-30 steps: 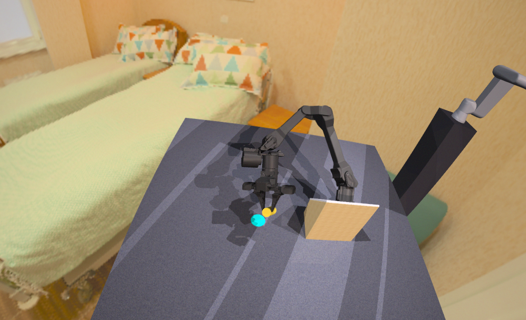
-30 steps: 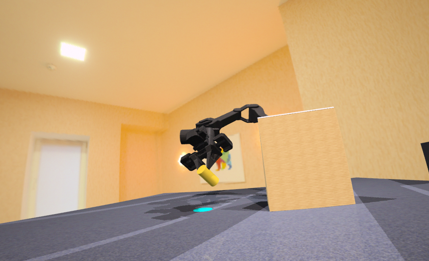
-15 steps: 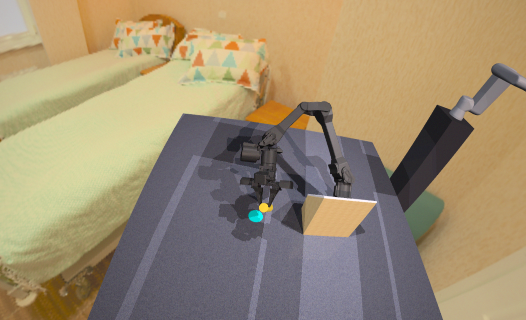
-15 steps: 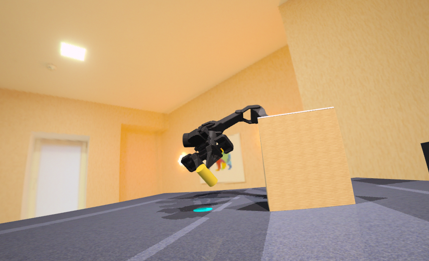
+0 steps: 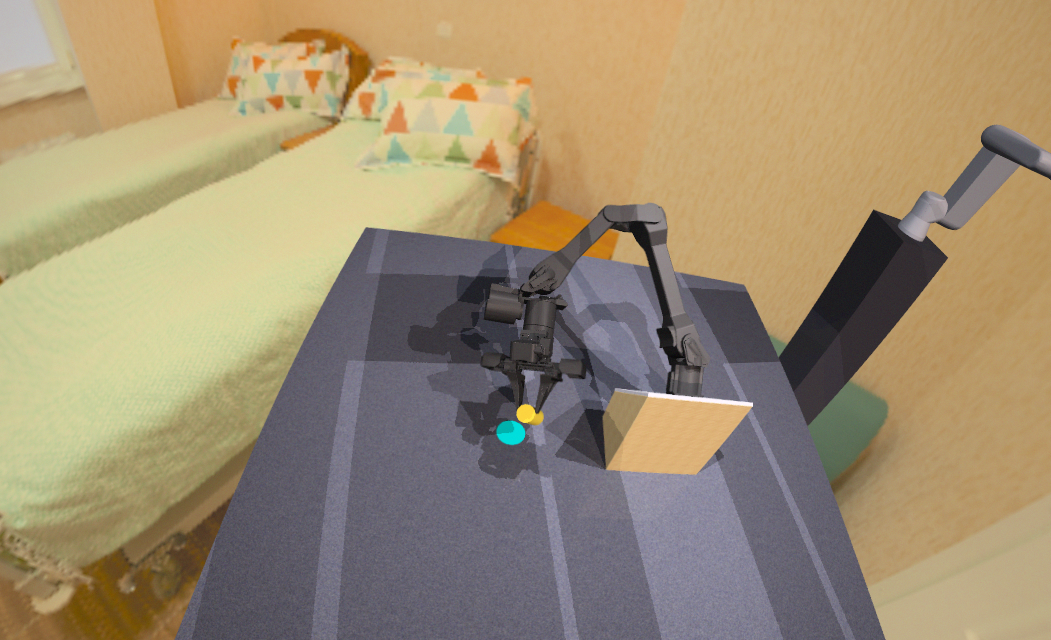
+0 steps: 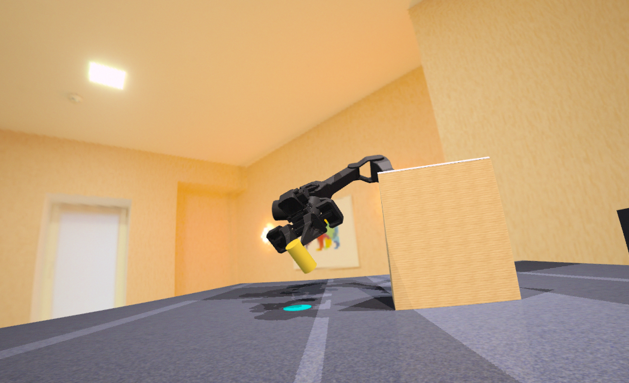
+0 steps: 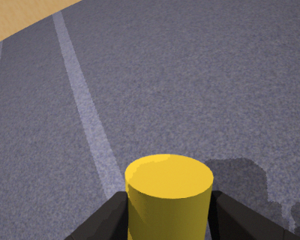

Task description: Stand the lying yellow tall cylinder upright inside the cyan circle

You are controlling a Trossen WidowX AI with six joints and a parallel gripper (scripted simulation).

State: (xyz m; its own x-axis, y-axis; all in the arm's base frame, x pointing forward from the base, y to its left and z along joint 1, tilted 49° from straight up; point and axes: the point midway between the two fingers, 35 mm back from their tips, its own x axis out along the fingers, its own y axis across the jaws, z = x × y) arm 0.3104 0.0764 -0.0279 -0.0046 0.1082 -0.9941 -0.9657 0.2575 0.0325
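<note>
The cyan circle lies 130 mm below my gripper tip, 30 mm to the right of it and 20 mm ahead of it. Round my gripper tip: yellow cylinder: 20 mm below, 10 mm to the right, 10 mm behind.
</note>
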